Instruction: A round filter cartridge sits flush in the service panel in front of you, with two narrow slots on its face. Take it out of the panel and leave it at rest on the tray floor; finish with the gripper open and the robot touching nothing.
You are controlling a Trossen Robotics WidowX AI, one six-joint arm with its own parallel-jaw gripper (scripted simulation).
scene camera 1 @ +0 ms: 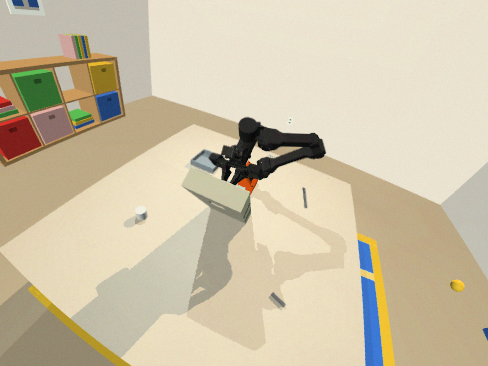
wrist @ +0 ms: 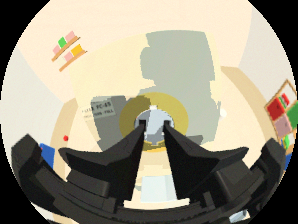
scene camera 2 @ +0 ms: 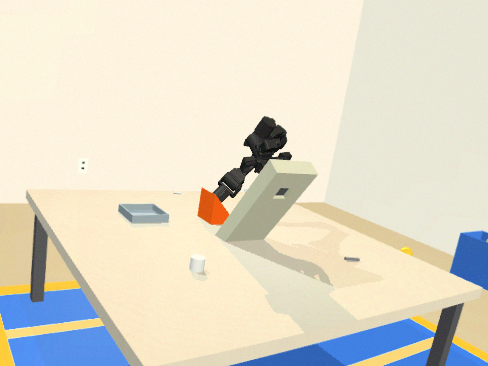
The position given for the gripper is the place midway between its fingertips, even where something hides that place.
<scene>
In view: the gripper (scene camera 1: 224, 188), a round filter cartridge (wrist: 154, 119), a grey tray (scene camera 2: 136, 213) and a beige service panel (scene camera 2: 278, 186).
The gripper shows as well in the wrist view (wrist: 154, 127) and in scene camera 2 (scene camera 2: 275, 180). The beige service panel shows as well in scene camera 1 (scene camera 1: 226, 198) and in the wrist view (wrist: 179, 71). Scene camera 1 misses the round filter cartridge, which is hidden by the beige service panel. Scene camera 2 does not show the round filter cartridge, which is hidden by the beige service panel.
</scene>
